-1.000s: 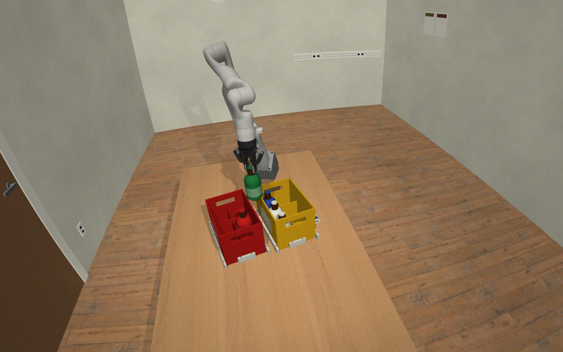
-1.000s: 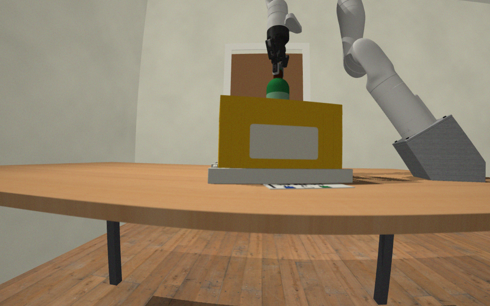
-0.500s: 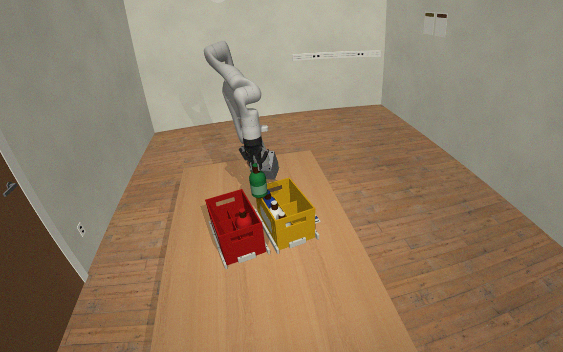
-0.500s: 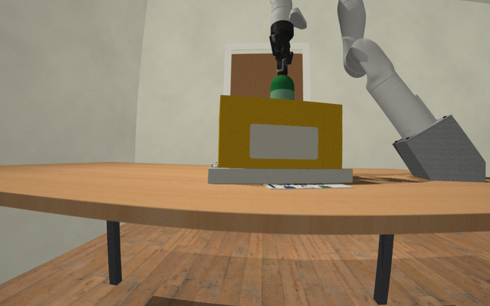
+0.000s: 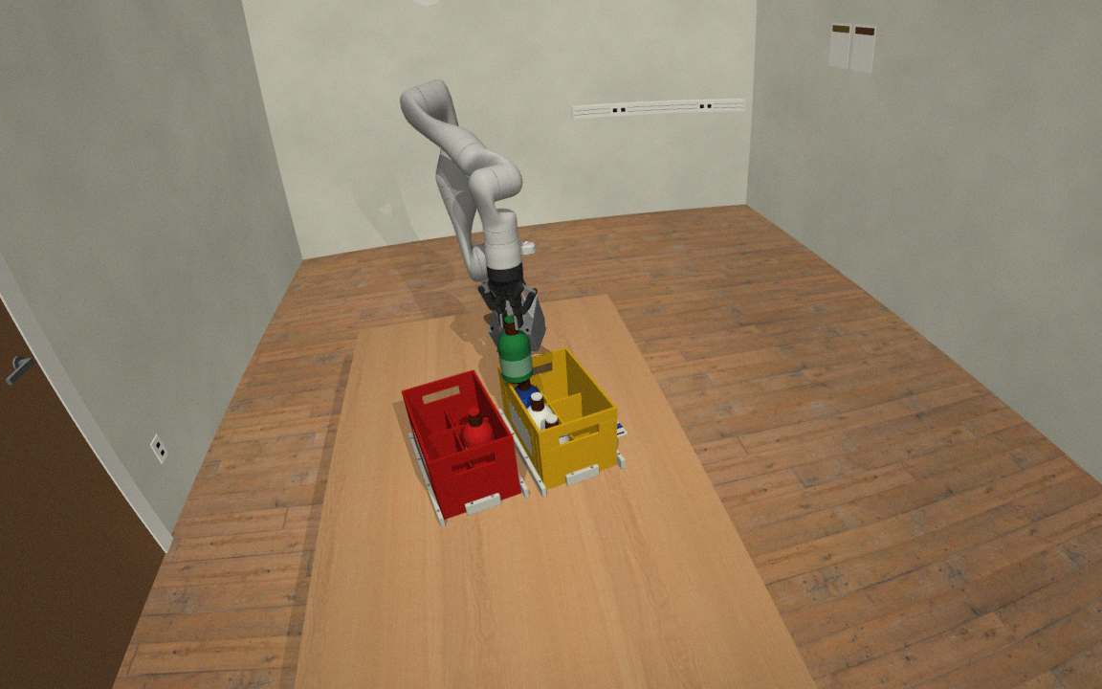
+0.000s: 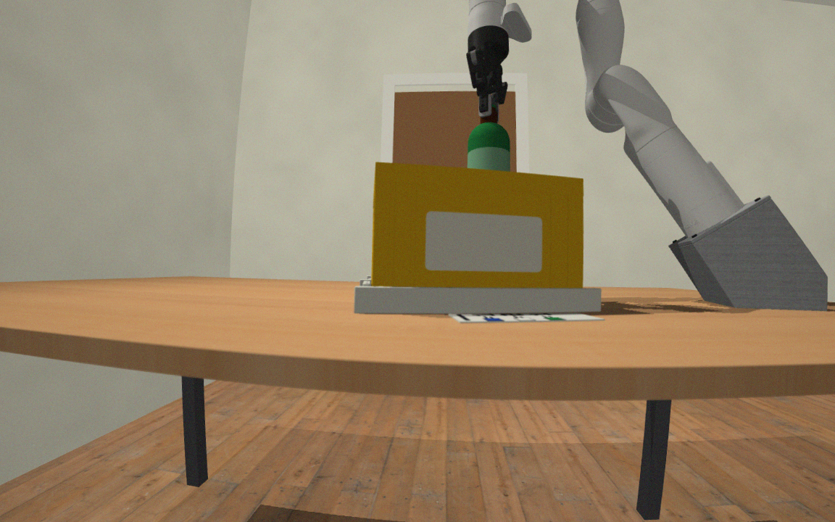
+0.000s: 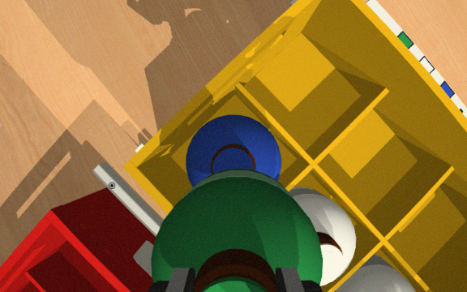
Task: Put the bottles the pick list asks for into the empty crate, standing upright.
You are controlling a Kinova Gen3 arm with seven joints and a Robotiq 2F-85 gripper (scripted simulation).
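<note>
Now: the green bottle 7 cm below my hand. From my hand the other things lie so: yellow crate: 5 cm ahead, 7 cm to the left, 25 cm below; then red bottle: 6 cm ahead, 12 cm to the right, 25 cm below; then blue bottle: 3 cm behind, 2 cm to the left, 25 cm below.
</note>
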